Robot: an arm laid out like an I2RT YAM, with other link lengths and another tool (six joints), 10 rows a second.
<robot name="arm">
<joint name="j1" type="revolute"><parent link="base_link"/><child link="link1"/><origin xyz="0.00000 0.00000 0.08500"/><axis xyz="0 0 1"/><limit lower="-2.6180" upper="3.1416"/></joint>
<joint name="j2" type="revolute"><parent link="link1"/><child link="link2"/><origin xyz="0.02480 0.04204 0.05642"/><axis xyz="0 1 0"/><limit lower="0.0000" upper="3.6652"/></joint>
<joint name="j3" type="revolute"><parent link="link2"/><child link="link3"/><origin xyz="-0.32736 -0.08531 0.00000"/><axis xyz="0 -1 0"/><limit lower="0.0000" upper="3.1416"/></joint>
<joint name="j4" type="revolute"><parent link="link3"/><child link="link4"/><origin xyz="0.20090 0.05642 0.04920"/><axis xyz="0 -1 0"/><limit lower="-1.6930" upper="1.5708"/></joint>
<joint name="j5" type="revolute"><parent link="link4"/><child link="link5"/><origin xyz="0.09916 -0.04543 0.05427"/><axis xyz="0 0 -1"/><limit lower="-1.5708" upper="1.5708"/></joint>
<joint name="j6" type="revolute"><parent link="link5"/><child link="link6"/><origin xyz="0.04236 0.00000 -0.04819"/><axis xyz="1 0 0"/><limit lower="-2.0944" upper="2.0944"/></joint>
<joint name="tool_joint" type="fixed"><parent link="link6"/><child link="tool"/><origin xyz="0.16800 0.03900 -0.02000" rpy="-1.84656 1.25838 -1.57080"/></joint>
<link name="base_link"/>
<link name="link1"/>
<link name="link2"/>
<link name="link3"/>
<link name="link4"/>
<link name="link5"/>
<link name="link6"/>
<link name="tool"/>
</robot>
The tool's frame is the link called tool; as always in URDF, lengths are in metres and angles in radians.
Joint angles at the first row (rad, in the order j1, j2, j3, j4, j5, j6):
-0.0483 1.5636 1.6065 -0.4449 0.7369 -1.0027
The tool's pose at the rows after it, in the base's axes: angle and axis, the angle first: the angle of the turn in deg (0 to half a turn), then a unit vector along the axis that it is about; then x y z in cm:
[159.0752, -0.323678, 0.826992, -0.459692, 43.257, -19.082, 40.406]
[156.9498, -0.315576, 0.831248, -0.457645, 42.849, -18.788, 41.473]
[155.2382, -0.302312, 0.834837, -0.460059, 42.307, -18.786, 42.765]
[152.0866, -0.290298, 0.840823, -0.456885, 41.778, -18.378, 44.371]
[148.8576, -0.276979, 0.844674, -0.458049, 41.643, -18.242, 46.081]
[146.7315, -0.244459, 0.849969, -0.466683, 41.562, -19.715, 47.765]
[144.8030, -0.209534, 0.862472, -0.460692, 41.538, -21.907, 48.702]
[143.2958, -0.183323, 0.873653, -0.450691, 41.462, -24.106, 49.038]
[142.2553, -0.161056, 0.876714, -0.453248, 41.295, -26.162, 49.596]
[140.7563, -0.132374, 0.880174, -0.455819, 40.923, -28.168, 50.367]
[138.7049, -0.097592, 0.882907, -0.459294, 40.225, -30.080, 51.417]
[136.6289, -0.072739, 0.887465, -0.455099, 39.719, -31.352, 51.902]
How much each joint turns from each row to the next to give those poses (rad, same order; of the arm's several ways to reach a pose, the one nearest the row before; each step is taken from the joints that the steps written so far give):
-0.0001 -0.0117 0.0274 -0.0147 -0.0035 0.0117
0.0004 -0.0167 0.0248 -0.0264 -0.0102 0.0286
-0.0011 -0.0139 0.0301 -0.0242 0.0035 0.0240
0.0000 -0.0181 0.0441 -0.0391 -0.0151 0.0414
-0.0052 -0.0080 0.0417 -0.0133 -0.0151 0.0309
-0.0377 0.0144 0.0509 0.0038 -0.0028 0.0292
-0.0700 0.0348 0.0807 -0.0390 -0.0408 0.0571
-0.0745 0.0329 0.0639 -0.0343 -0.0580 0.0479
-0.0583 0.0222 0.0319 0.0077 -0.0335 0.0190
-0.0553 0.0221 0.0407 -0.0001 -0.0264 0.0336
-0.0536 0.0167 0.0426 -0.0032 -0.0212 0.0462
-0.0440 0.0099 0.0242 -0.0058 -0.0323 0.0479

